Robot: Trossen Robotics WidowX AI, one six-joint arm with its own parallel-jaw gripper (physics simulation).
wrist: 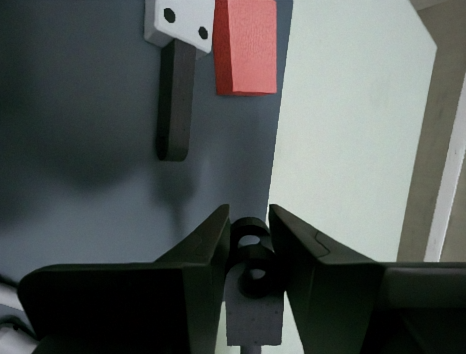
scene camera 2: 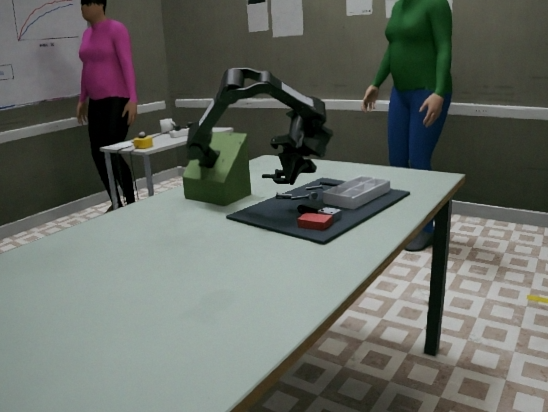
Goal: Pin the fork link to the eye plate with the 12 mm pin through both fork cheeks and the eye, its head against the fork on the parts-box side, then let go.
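Frame: origin at the arm's base, x ahead, y left, z up, level; metres.
Where they show: gripper, fingertip midpoint: (wrist: 249,211) (scene camera 2: 289,182); arm's base, origin of the base link: (scene camera 2: 209,158).
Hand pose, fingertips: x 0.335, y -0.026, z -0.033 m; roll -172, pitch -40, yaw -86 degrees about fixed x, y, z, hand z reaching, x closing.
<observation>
Things, the pixels of their top centre, and the offset from my fingertips. "spot": a spot on its surface instead. Level surfaces: height alone.
- dark grey fork link, middle of its top: (wrist: 287,342) (scene camera 2: 275,169) 0.049 m back, 0.004 m left, 0.033 m up
- pale block with two dark holes, surface spot: (wrist: 186,19) spot: 0.112 m ahead, 0.006 m left, 0.062 m down
- red block, surface spot: (wrist: 252,47) spot: 0.114 m ahead, 0.055 m right, 0.064 m down
- pale divided parts box, middle of its top: (scene camera 2: 357,185) 0.102 m ahead, 0.208 m left, 0.051 m down
- dark mat, its level: 0.086 m down
- table, its level: 0.096 m down
My gripper (scene camera 2: 286,178) (wrist: 249,211) is shut on the dark grey fork link (scene camera 2: 270,176) (wrist: 254,322), above the mat. In the wrist view its ring-shaped cheeks lie between the fingers, their holes showing, and its rod points down out of view. The eye plate, a dark bar (scene camera 2: 307,209) (wrist: 176,102) on a pale block with two dark holes (scene camera 2: 330,213) (wrist: 186,19), lies ahead of the fingertips, apart from the fork. Its eye hole does not show clearly. Several grey pins (scene camera 2: 286,196) lie on the mat; I cannot tell which is 12 mm.
A red block (scene camera 2: 315,221) (wrist: 252,47) sits right beside the eye plate's pale block. The pale divided parts box (scene camera 2: 345,201) stands at the mat's far right. The dark mat (scene camera 2: 270,215) (wrist: 75,225) lies on the table (scene camera 2: 150,280). A green base (scene camera 2: 225,180) carries the arm.
</observation>
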